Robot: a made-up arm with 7 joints.
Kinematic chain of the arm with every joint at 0, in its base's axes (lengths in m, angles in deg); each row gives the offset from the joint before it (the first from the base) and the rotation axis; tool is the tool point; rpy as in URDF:
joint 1: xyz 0 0 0.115 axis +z
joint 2: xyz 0 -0.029 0.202 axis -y
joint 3: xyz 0 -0.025 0.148 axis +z
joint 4: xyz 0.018 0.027 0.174 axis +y
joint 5: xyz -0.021 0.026 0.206 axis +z
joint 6: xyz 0 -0.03 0.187 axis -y
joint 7: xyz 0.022 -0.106 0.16 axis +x
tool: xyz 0 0 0 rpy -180 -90 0
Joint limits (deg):
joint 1: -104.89..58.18
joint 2: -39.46..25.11
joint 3: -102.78..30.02
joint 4: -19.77..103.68
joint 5: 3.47..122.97
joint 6: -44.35..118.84
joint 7: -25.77..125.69
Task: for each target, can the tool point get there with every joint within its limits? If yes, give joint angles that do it. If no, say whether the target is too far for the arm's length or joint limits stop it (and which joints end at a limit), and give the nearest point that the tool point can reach.
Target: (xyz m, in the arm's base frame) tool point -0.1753 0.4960 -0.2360
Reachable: no: joint limits stop it (at a limit: joint 1, joint 2, joint 4) | nearest point -0.0310 0.4645 0.1094 | short by 0.376 m
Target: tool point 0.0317 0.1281 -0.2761
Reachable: no: joint limits stop it (at a limit: joint 1, joint 2, joint 4, joint 6) | nearest point 0.1681 0.3393 0.0648 | short by 0.424 m
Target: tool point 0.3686 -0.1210 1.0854
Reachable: yes | joints -1.04 -9.42 -16.71 10.61 42.94 -23.86 -1.85
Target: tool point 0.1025 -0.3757 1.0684
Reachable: yes | joints 38.88 4.25 -89.16 28.71 56.33 45.38 -14.35
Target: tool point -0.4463 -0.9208 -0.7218
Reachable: no: too far | nearest point -0.2318 -0.4783 0.0651 | short by 0.928 m
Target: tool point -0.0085 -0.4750 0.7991
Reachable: yes | joints -30.01 -21.59 -58.57 58.18 51.05 104.47 76.97
